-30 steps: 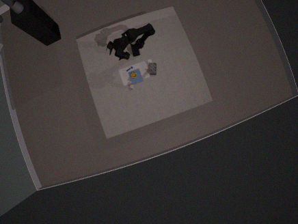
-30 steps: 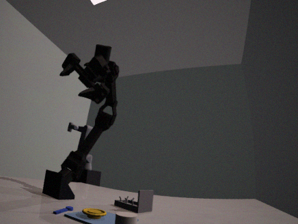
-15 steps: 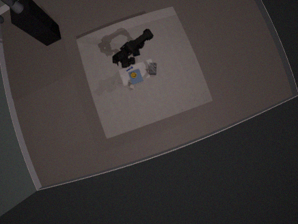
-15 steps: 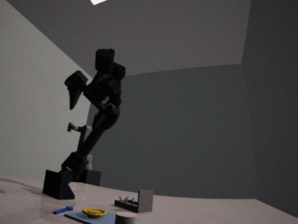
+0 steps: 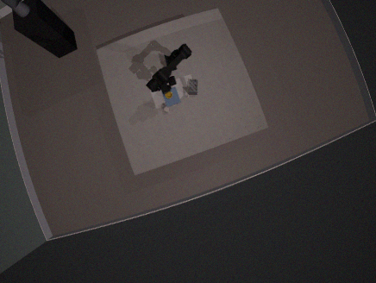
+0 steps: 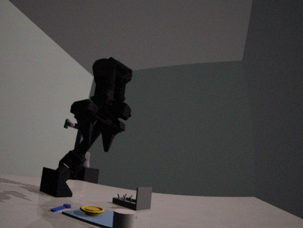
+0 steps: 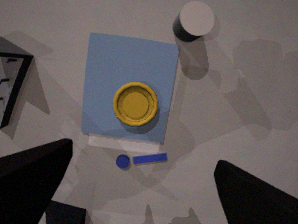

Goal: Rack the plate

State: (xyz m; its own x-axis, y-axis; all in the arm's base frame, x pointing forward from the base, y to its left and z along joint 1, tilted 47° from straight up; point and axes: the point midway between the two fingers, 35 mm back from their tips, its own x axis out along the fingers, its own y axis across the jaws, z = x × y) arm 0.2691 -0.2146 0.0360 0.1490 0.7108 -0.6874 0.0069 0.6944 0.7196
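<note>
My gripper tip is now 160 mm above the yellow plate and 10 mm to the right of it. Also, from my gripper tip: blue bar 180 mm below, 100 mm behind; blue flat mat 180 mm below, 20 mm to the left, 20 mm ahead; grey dish rack 240 mm to the left, 160 mm below.
</note>
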